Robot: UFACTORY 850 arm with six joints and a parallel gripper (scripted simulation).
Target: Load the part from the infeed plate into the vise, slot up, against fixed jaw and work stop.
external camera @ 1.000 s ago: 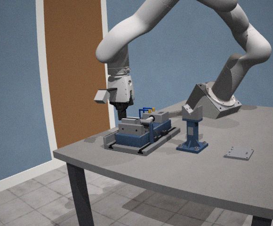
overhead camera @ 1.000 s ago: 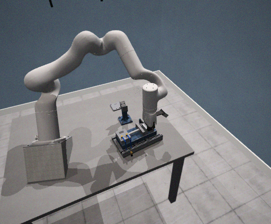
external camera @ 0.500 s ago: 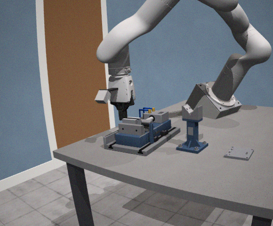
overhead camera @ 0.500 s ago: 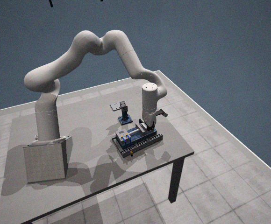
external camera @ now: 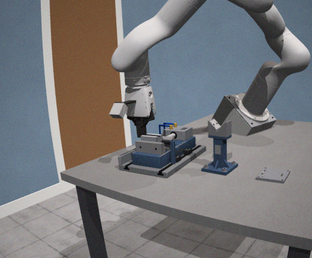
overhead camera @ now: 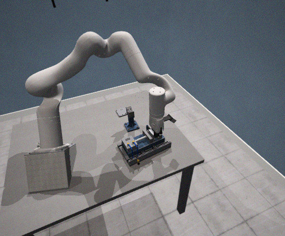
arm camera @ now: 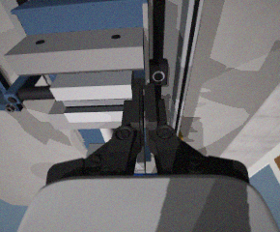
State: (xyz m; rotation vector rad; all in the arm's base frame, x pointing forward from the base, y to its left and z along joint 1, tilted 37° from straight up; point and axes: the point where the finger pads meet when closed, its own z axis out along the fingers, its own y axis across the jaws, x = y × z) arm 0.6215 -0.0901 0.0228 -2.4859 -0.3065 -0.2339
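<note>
Right now the part is 1 cm behind my hand, 4 cm to the left of it and 2 cm below it. From my hand the other things lie so: fixed jaw 2 cm ahead, 6 cm to the left, 4 cm below; then moving jaw 5 cm behind, 4 cm to the left, 4 cm below; then work stop 3 cm behind, 9 cm to the left, 3 cm below.
</note>
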